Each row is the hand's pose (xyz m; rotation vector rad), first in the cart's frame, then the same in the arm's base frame.
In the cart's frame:
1: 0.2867 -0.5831 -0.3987 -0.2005 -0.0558 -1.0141
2: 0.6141 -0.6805 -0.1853 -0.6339 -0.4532 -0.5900
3: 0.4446 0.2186 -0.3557 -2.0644 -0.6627 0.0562
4: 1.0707 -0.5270 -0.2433 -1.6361 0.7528 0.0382
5: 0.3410 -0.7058 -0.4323 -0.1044 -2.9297 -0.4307
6: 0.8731 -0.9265 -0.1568 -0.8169 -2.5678 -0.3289
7: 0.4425 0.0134 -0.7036 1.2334 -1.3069 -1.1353
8: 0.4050 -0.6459 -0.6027 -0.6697 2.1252 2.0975
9: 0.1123 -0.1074 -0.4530 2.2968 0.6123 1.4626
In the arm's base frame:
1: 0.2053 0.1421 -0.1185 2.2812 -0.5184 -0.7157
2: 0.2650 -0.2469 -0.2042 1.7441 -1.0467 -1.1943
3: -0.4553 -0.0155 0.3379 0.0279 -0.8654 -1.6630
4: 0.2726 -0.6264 0.0981 0.3871 -0.5271 -0.4533
5: 0.3382 0.1087 -0.1376 -0.2568 0.7016 1.8185
6: 0.5219 -0.4912 -0.2565 -0.2403 0.9647 2.3497
7: -0.1167 0.1443 0.4893 -1.8868 0.4162 0.5863
8: 0.3840 0.1296 0.0473 -1.0304 -0.5937 1.3668
9: -0.2132 0.3235 0.1085 -0.2484 1.0846 -2.1293

